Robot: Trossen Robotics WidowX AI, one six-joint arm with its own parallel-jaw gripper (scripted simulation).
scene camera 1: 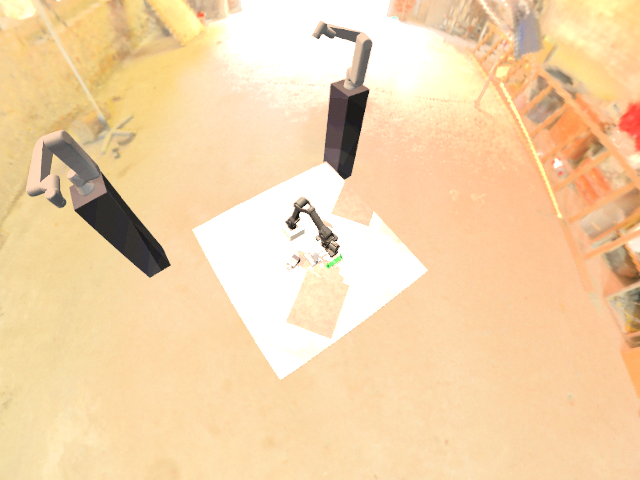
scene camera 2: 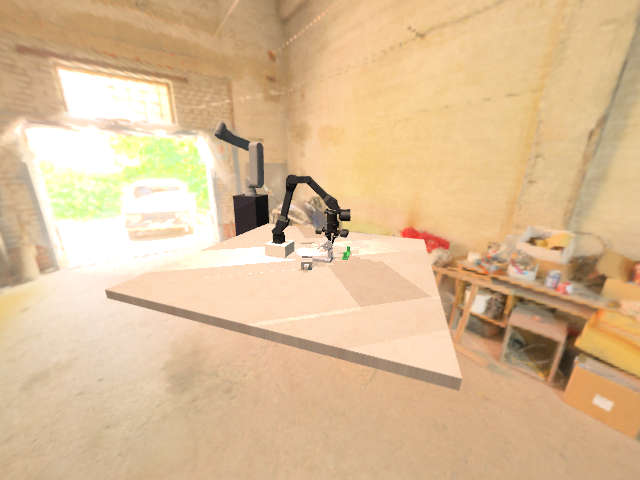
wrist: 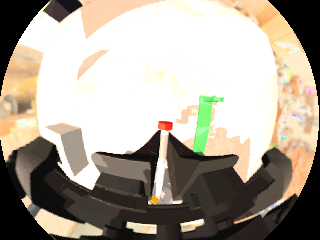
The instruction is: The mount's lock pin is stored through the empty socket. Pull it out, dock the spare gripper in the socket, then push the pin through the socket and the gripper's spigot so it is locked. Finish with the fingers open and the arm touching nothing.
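Observation:
My gripper is holding a lock pin. A green strip is visible as well.

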